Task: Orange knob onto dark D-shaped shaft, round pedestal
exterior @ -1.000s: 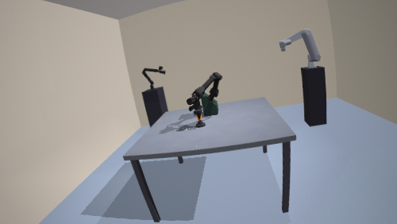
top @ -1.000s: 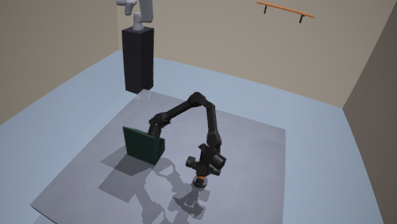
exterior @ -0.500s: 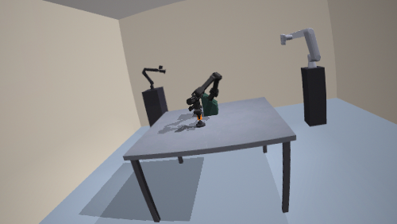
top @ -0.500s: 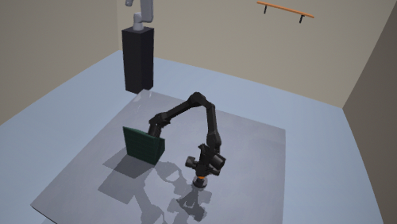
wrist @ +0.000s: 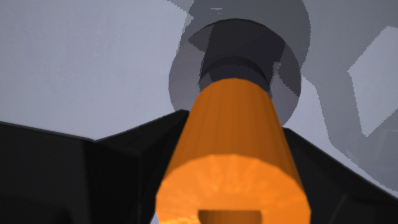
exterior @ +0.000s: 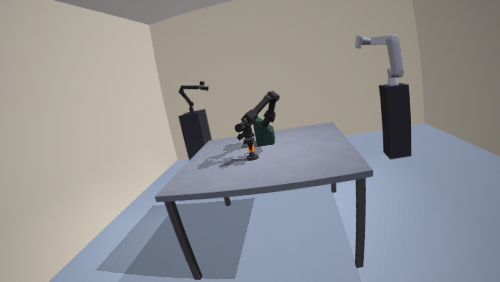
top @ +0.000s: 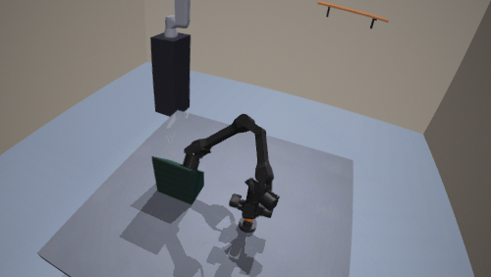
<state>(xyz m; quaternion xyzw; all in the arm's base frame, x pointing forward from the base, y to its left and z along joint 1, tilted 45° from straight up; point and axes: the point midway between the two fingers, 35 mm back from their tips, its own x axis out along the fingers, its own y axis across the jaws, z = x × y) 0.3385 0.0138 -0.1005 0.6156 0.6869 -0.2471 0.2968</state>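
The orange knob is 2 cm above my gripper tip. The rest, counted from my gripper tip: pedestal (4 cm below).
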